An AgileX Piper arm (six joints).
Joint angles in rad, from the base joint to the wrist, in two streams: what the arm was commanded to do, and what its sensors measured. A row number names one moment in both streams.
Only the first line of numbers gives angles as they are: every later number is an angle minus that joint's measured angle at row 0.
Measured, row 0:
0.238 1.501 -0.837 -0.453 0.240 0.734
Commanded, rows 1 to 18:
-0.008 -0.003 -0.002 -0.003 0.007 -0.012
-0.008 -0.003 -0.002 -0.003 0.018 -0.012
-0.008 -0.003 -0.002 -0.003 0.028 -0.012
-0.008 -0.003 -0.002 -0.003 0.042 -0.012
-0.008 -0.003 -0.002 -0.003 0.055 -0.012
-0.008 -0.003 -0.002 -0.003 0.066 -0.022
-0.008 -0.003 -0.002 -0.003 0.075 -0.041
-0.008 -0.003 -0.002 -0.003 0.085 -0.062
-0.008 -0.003 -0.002 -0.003 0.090 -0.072
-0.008 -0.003 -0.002 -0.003 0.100 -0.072
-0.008 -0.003 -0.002 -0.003 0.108 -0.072
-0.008 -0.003 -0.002 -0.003 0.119 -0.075
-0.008 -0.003 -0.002 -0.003 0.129 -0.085
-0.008 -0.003 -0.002 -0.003 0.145 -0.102
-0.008 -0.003 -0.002 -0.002 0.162 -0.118
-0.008 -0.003 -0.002 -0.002 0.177 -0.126
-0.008 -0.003 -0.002 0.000 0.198 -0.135
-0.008 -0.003 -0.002 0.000 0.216 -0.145
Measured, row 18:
0.000 0.000 0.000 0.000 0.148 -0.098
